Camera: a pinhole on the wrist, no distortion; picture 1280 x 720 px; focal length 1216.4 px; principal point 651.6 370.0 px. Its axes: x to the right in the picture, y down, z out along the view. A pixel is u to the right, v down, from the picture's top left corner.
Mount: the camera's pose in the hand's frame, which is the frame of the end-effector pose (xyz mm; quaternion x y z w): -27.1 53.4 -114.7 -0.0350 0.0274 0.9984 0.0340
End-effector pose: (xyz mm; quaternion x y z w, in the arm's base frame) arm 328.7 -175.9 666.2 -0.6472 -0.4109 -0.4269 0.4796
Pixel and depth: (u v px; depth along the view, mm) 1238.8 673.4 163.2
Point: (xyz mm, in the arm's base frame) 325.9 -153.0 537.9
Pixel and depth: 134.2 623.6 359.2
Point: 387.8 88.6 714.1
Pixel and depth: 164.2 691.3 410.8
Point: 368.6 148.1 718.6
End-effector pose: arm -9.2 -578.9 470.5 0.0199 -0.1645 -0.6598 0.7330
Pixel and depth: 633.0 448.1 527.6
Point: -76.7 -439.1 860.8
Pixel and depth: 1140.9 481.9 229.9
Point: 1.0 -419.2 556.7
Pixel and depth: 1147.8 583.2 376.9
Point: -74.2 -324.0 669.3
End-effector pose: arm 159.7 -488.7 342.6 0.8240 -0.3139 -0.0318 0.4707
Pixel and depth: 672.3 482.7 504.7
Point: -52.2 -756.2 137.3
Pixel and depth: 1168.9 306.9 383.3
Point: -151.8 -601.9 233.7
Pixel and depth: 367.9 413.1 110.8
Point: 126.8 -501.4 384.7
